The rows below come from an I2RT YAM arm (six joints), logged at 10 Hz.
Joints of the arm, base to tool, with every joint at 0 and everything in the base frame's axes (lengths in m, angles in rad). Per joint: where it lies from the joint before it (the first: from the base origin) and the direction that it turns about. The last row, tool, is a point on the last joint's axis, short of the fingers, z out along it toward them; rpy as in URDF.
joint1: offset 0 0 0.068 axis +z
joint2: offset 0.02 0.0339 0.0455 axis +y
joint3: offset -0.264 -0.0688 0 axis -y
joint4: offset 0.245 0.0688 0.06 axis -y
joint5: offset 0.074 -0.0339 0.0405 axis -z
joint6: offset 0.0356 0 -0.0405 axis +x
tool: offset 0 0 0 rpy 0 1.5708 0
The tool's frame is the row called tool.
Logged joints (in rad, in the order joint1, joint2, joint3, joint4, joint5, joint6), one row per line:
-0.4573, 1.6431, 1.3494, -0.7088, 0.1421, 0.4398
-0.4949, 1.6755, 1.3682, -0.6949, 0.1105, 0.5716
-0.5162, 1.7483, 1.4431, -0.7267, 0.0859, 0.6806
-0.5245, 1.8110, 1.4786, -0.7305, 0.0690, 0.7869
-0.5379, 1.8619, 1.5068, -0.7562, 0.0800, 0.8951
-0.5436, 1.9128, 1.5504, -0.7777, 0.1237, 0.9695
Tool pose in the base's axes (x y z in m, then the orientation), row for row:
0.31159, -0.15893, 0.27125, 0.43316, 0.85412, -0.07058, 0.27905
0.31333, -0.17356, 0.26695, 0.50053, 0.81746, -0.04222, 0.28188
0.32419, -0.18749, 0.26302, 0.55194, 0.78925, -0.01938, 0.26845
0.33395, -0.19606, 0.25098, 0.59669, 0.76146, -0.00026, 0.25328
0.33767, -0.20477, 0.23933, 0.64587, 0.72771, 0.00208, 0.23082
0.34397, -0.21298, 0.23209, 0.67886, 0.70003, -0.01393, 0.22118
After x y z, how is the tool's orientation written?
As a quaternion, x y z w.
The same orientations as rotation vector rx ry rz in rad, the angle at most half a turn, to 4 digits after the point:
1.1620, 2.2912, -0.1893
1.3408, 2.1897, -0.1131
1.4886, 2.1286, -0.0523
1.6218, 2.0697, -0.0007
1.7762, 2.0012, 0.0057
1.8764, 1.9349, -0.0385

